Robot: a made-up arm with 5 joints. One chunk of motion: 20 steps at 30 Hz.
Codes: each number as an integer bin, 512 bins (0 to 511) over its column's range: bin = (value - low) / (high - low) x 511, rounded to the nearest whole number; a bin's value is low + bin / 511 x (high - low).
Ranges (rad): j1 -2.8..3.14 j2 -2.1..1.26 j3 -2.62..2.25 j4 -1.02..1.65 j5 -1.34..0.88
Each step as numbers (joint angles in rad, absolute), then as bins.
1 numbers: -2.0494 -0.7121 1.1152 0.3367 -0.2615
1 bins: 65 211 392 260 248
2 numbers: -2.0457 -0.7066 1.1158 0.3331 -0.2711
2 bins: 65 212 392 259 246
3 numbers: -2.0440 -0.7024 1.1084 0.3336 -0.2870
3 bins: 65 213 391 259 242
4 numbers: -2.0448 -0.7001 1.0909 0.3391 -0.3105
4 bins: 65 213 389 260 237
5 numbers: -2.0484 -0.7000 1.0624 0.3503 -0.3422
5 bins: 65 213 386 262 230
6 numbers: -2.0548 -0.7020 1.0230 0.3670 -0.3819
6 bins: 64 213 382 265 221
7 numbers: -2.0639 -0.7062 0.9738 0.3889 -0.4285
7 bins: 63 212 377 270 210
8 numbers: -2.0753 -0.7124 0.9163 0.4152 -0.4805
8 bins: 62 211 371 275 198
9 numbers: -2.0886 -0.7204 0.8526 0.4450 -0.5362
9 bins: 61 210 364 280 185
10 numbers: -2.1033 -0.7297 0.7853 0.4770 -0.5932
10 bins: 60 208 357 287 172
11 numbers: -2.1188 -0.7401 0.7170 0.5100 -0.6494
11 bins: 59 207 350 293 159
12 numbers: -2.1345 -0.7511 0.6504 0.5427 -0.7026
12 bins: 57 205 343 299 147
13 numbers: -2.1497 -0.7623 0.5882 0.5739 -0.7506
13 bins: 56 203 337 305 136
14 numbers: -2.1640 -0.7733 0.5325 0.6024 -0.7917
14 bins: 55 202 331 311 126
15 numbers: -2.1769 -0.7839 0.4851 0.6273 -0.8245
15 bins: 54 200 326 315 119
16 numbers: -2.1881 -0.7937 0.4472 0.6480 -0.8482
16 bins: 53 199 322 319 113
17 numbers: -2.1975 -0.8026 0.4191 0.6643 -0.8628
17 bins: 52 197 319 322 110
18 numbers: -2.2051 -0.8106 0.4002 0.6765 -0.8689
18 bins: 51 196 317 325 108
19 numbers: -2.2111 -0.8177 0.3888 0.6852 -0.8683
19 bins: 51 195 316 326 109
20 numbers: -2.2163 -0.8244 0.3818 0.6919 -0.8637
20 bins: 50 194 315 328 110
